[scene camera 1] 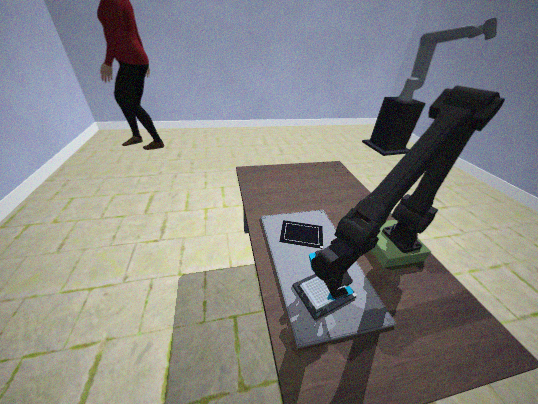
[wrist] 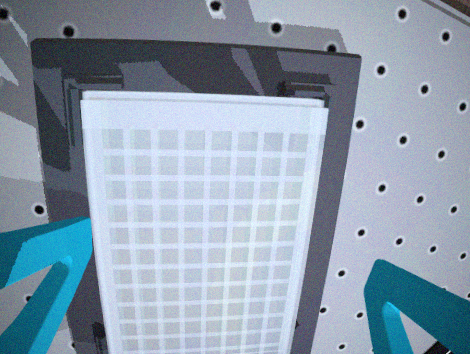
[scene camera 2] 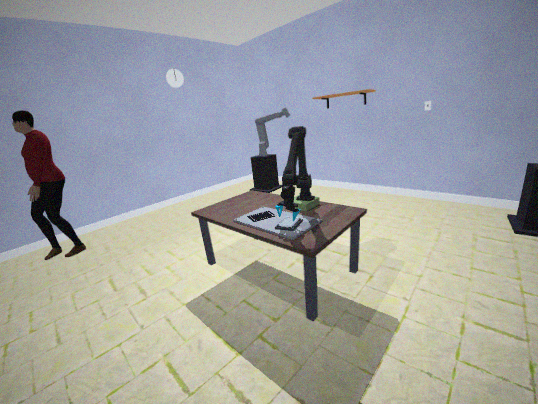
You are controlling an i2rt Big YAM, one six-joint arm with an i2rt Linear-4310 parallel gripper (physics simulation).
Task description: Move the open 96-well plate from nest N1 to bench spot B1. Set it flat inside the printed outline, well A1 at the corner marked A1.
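Seen in the pictures: gripper, fingertip midpoint: (scene camera 1: 321,283) (wrist: 231,256) (scene camera 2: 286,218); arm's base, link origin: (scene camera 1: 400,239) (scene camera 2: 305,198).
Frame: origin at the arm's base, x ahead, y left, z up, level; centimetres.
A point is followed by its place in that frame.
The white 96-well plate (scene camera 1: 314,292) @(x 41.8, y 10.6, z -1.7 cm) (scene camera 2: 287,223) @(x 41.7, y 11.5, z -1.4 cm) (wrist: 205,215) @(x 39.9, y 10.3, z -1.5 cm) lies in the dark nest N1 (scene camera 1: 325,311) @(x 40.9, y 16.3, z -2.8 cm) (wrist: 200,70) @(x 44.8, y 11.4, z -2.8 cm). My gripper (scene camera 1: 326,276) @(x 39.4, y 9.4, z 0.3 cm) (scene camera 2: 287,218) @(x 39.4, y 9.4, z 0.3 cm) (wrist: 231,256) @(x 39.4, y 9.4, z 0.3 cm) is open and empty over the plate. In the wrist view, the left fingertip appears right at the plate's left edge, and the right fingertip stands well off its right edge, beyond the nest's rim. Fingertip height above the plate is hard to tell. Bench spot B1 (scene camera 1: 301,233) @(x 34.4, y -15.6, z -3.9 cm) (scene camera 2: 261,216) @(x 35.0, y -15.1, z -3.9 cm), a black rectangle with a white outline, shows no plate on it. Labels and well A1 are not readable.
A grey perforated board (scene camera 1: 285,265) @(x 46.2, y -2.6, z -4.0 cm) (wrist: 400,110) @(x 45.3, y 2.2, z -4.0 cm) carries the nest and B1 on the dark wooden table (scene camera 1: 295,187) @(x 22.8, y -49.9, z -5.3 cm) (scene camera 2: 225,207) @(x 29.4, y -59.2, z -5.3 cm). The arm's green base block (scene camera 1: 400,257) @(x 6.1, y 6.9, z -0.6 cm) (scene camera 2: 307,204) @(x 8.8, y 6.6, z -0.9 cm) stands beside the board. A person (scene camera 1: 131,75) (scene camera 2: 45,170) and another arm (scene camera 1: 425,55) (scene camera 2: 261,130) are beyond the table.
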